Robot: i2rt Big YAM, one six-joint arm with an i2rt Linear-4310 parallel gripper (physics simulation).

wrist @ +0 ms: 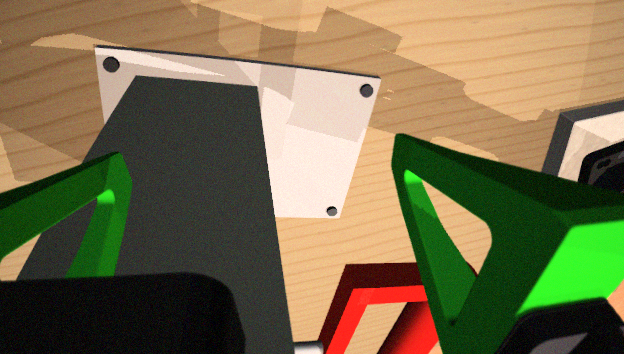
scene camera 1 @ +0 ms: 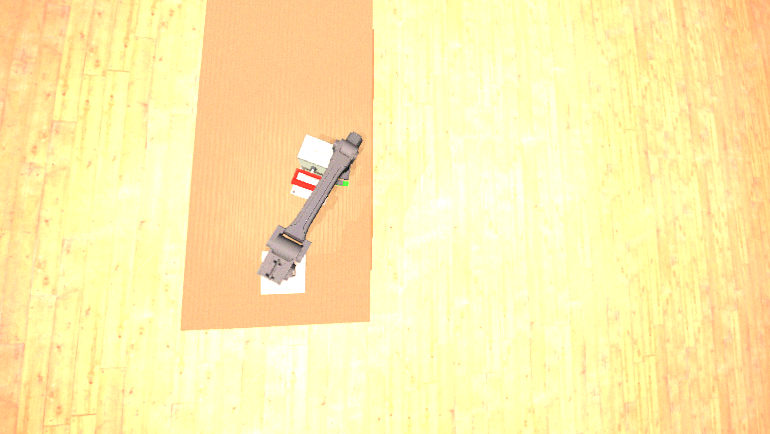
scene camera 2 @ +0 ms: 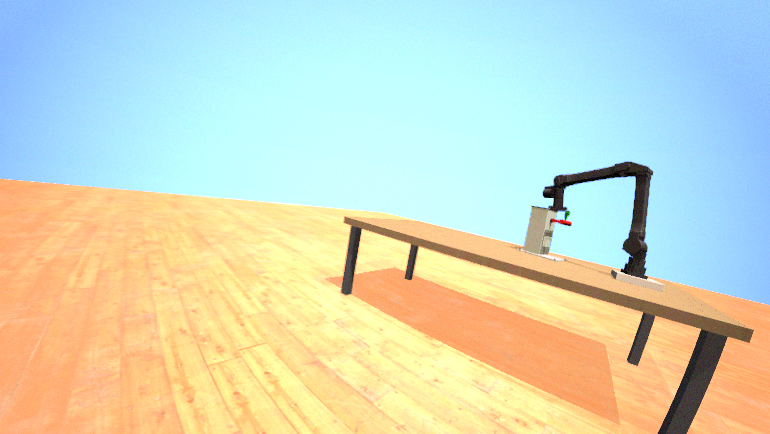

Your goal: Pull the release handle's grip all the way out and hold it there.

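The release handle's red loop grip (scene camera 1: 303, 186) (scene camera 2: 563, 222) (wrist: 385, 295) stands out from the front of a grey-white upright housing (scene camera 1: 316, 150) (scene camera 2: 536, 230) (wrist: 200, 150). A short metal rod (wrist: 309, 347) shows between them. My gripper (wrist: 260, 157) points down, open and empty, near the housing's top. In the wrist view its left finger overlaps the dark housing and its right finger covers part of the loop. One green finger (scene camera 1: 345, 183) (scene camera 2: 567, 215) shows beyond the arm, and in scene camera 2 it is just above the grip. The arm hides part of the grip from above.
The housing stands on a white base plate (scene camera 1: 301, 193) (wrist: 315, 170) with dark bolts. The arm's own white base plate (scene camera 1: 293, 288) (scene camera 2: 641, 281) lies nearer the table's end. The wooden table (scene camera 1: 242, 107) (scene camera 2: 458, 242) has its long edge close beside the gripper's side.
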